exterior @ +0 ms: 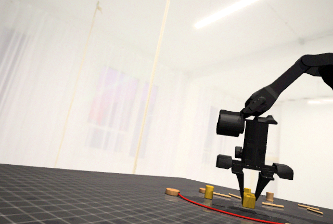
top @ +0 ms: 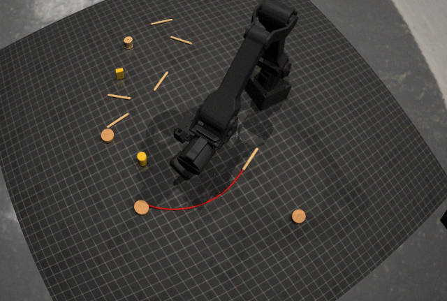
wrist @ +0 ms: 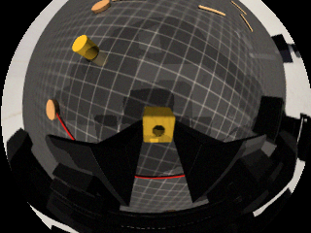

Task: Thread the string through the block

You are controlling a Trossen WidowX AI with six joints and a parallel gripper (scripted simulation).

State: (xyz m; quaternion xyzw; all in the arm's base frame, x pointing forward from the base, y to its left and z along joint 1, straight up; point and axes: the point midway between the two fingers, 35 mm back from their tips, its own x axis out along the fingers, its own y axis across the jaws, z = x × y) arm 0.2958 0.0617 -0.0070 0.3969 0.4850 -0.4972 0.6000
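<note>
The thin wooden stick lies 10 cm behind my gripper tip, 9 cm to the left of it and 3 cm below it. The rest, counted from my gripper tip: round wooden button (20 cm ahead, 3 cm to the left, 2 cm below); yellow cylinder (12 cm ahead, 8 cm to the right, 1 cm below).
</note>
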